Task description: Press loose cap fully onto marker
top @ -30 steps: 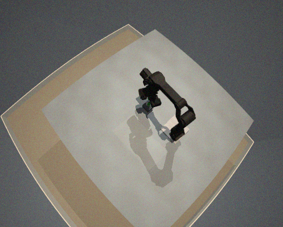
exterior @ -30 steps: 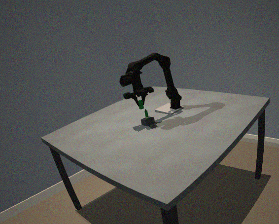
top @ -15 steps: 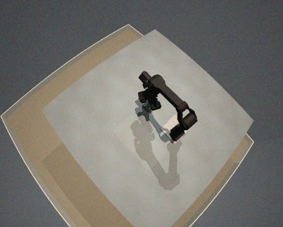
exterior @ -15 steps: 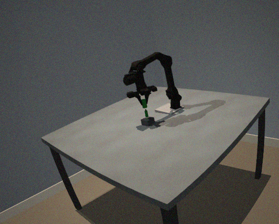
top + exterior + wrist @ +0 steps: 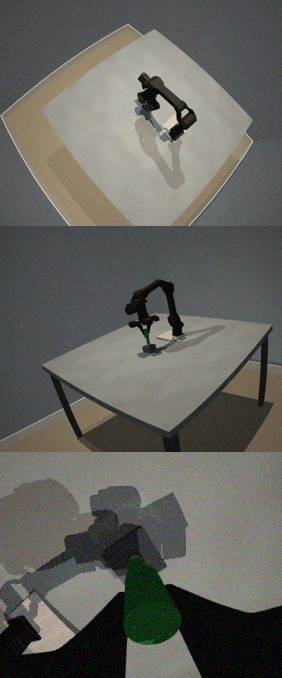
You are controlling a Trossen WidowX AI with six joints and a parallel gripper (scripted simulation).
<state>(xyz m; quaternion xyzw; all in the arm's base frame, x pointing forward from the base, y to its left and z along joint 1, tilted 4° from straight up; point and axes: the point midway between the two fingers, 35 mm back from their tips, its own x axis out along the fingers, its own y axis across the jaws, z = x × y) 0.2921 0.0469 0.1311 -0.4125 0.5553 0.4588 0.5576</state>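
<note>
Right now the dark grey holder block is 10 cm below my gripper tip. The rest, counted from my gripper tip: green cap: 1 cm above.
</note>
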